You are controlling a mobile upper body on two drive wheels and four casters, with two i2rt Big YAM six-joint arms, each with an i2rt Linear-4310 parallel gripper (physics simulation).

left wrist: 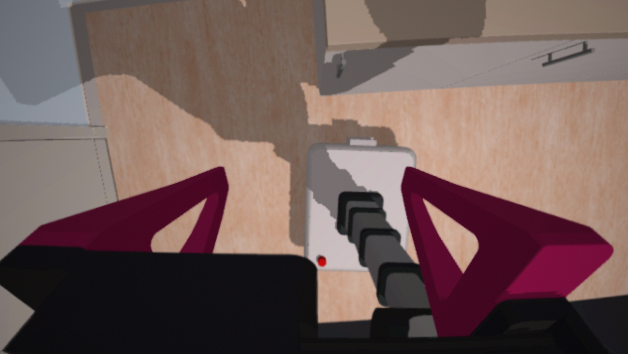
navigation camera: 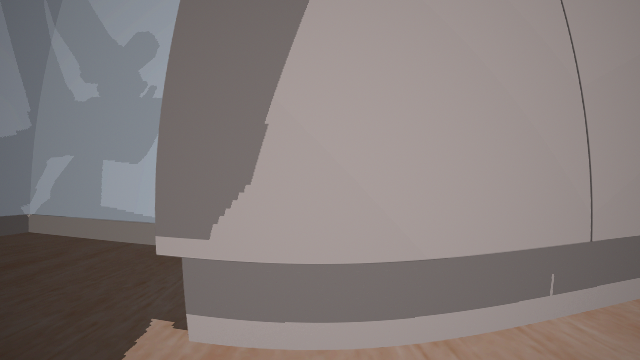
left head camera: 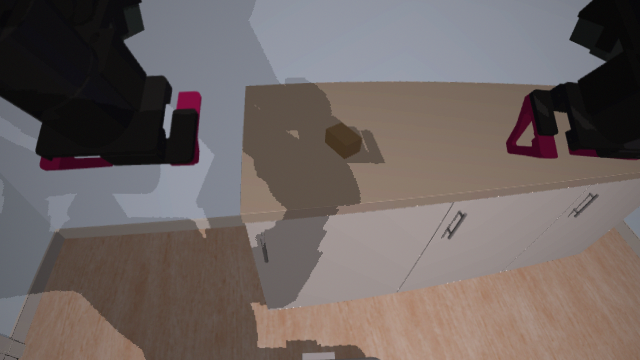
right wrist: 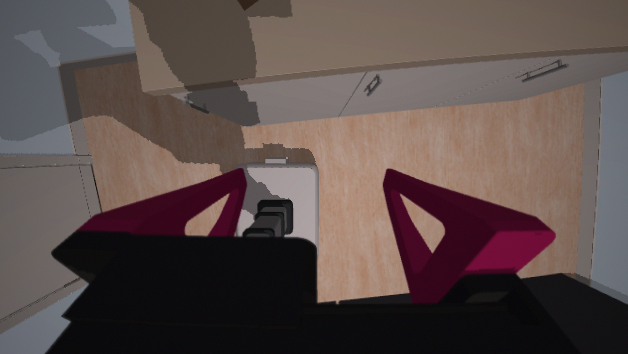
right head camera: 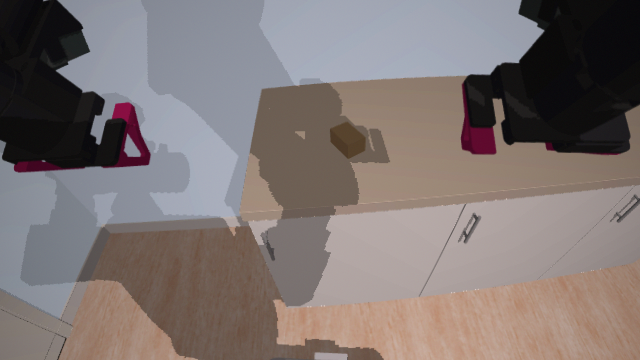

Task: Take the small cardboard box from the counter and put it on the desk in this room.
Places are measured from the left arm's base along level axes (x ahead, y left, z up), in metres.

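Pixels of known places: left gripper, fingertip midpoint: (left wrist: pixel 314 176) (left head camera: pixel 154 158) (right head camera: pixel 115 161); right gripper, fingertip midpoint: (left head camera: pixel 539 148) (right wrist: pixel 314 176) (right head camera: pixel 505 143).
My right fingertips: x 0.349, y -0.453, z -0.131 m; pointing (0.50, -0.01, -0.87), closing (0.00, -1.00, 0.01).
Observation:
Behind a point stands the place of what it marks.
The small brown cardboard box (left head camera: pixel 343 140) {x 0.740, y -0.279, z -0.450 m} (right head camera: pixel 347 140) {x 0.738, y -0.283, z -0.450 m} sits on the tan counter (left head camera: pixel 450 125) {x 0.894, y -0.678, z -0.500 m} (right head camera: pixel 425 115) {x 0.926, y -0.543, z -0.500 m} (left wrist: pixel 550 17) {x 0.603, y -0.441, z -0.500 m} (right wrist: pixel 450 30) {x 0.677, y -0.793, z -0.500 m}, toward its left end and partly in shadow. A corner of the box (right wrist: pixel 247 4) {x 0.725, y -0.295, z -0.490 m} shows at the top of the right wrist view. My left gripper (left head camera: pixel 117 161) (right head camera: pixel 82 166) (left wrist: pixel 314 176) {x 0.338, y 0.001, z -0.141 m} is open and empty, in the air left of the counter in the head views. My right gripper (left head camera: pixel 570 150) (right head camera: pixel 535 147) (right wrist: pixel 314 176) {x 0.349, y -0.453, z -0.131 m} is open and empty, to the right of the box and apart from it. The desk does not show.
White cabinet doors (left head camera: pixel 370 250) {x 0.590, y -0.393, z -0.795 m} (right head camera: pixel 380 250) {x 0.590, y -0.390, z -0.782 m} (navigation camera: pixel 400 125) {x 0.580, y -0.298, z -1.106 m} with bar handles form the counter's front, close ahead in the navigation view. A blue-grey wall (left head camera: pixel 425 40) {x 1.210, y -0.639, z -0.328 m} (right head camera: pixel 400 35) {x 1.194, y -0.481, z -0.333 m} stands behind. My white base (left wrist: pixel 380 165) {x 0.234, y -0.309, z -1.150 m} (right wrist: pixel 300 185) {x 0.191, y -0.376, z -1.150 m} is on the wood floor (left wrist: pixel 500 150) {x 0.319, y -1.077, z -1.410 m} (right wrist: pixel 450 150) {x 0.412, y -1.462, z -1.410 m}. A beige panel (left wrist: pixel 45 175) {x 0.153, y 1.197, z -1.031 m} stands at left.

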